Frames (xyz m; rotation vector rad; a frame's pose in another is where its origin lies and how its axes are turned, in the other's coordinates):
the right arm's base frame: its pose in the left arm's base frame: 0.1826 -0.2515 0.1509 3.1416 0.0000 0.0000
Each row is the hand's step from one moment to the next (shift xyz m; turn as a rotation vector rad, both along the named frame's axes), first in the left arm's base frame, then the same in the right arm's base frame.
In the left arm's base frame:
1: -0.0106 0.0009 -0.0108 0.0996 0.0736 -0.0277
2: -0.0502 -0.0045 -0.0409 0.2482 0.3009 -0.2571
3: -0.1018 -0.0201 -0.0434 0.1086 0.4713 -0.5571
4: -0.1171 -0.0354 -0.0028 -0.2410 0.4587 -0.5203
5: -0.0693 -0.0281 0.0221 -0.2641 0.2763 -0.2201
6: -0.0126 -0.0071 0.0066 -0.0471 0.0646 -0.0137
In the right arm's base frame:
1: -0.0106 -0.0009 0.0108 0.0996 -0.0736 0.0277
2: -0.0502 0.0045 0.0409 0.2482 -0.3009 0.2571
3: -0.1018 0.0201 0.0434 0.1086 -0.4713 0.5571
4: -0.1171 0.0354 0.0028 -0.2410 -0.4587 0.5203
5: -0.0693 0.0281 -0.0221 -0.2641 -0.2763 0.2201
6: -0.0126 0.0071 -0.0066 -0.0471 -0.0646 0.0137

